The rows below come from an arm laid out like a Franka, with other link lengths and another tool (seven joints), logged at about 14 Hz.
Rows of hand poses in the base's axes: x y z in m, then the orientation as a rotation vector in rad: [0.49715 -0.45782 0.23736 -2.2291 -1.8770 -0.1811]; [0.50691 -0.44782 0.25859 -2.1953 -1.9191 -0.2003]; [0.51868 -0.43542 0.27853 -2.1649 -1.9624 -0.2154]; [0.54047 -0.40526 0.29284 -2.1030 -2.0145 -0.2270]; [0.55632 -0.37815 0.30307 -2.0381 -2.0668 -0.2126]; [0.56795 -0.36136 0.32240 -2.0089 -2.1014 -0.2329]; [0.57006 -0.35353 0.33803 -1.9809 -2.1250 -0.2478]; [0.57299 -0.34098 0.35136 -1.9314 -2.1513 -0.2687]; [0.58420 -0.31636 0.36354 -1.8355 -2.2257 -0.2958]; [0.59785 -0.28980 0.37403 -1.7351 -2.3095 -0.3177]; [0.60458 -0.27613 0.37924 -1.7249 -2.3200 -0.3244]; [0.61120 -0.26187 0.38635 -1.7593 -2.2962 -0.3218]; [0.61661 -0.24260 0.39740 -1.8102 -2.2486 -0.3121]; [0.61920 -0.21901 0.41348 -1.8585 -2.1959 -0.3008]
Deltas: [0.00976 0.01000 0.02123 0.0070 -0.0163 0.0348]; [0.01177 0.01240 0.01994 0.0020 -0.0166 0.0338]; [0.02179 0.03016 0.01431 0.0132 -0.0071 0.0539]; [0.01585 0.02711 0.01023 0.0024 0.0064 0.0578]; [0.01163 0.01679 0.01933 0.0065 -0.0177 0.0284]; [0.00211 0.00783 0.01563 0.0087 -0.0097 0.0236]; [0.00293 0.01255 0.01333 0.0202 -0.0064 0.0360]; [0.01121 0.02462 0.01218 0.0189 -0.0220 0.0801]; [0.01365 0.02656 0.01049 0.0104 -0.0275 0.0859]; [0.00673 0.01367 0.00521 0.0020 -0.0065 0.0089]; [0.00662 0.01426 0.00711 -0.0031 0.0045 -0.0281]; [0.00541 0.01927 0.01105 -0.0017 0.0167 -0.0454]; [0.00259 0.02359 0.01608 0.0003 0.0205 -0.0459]
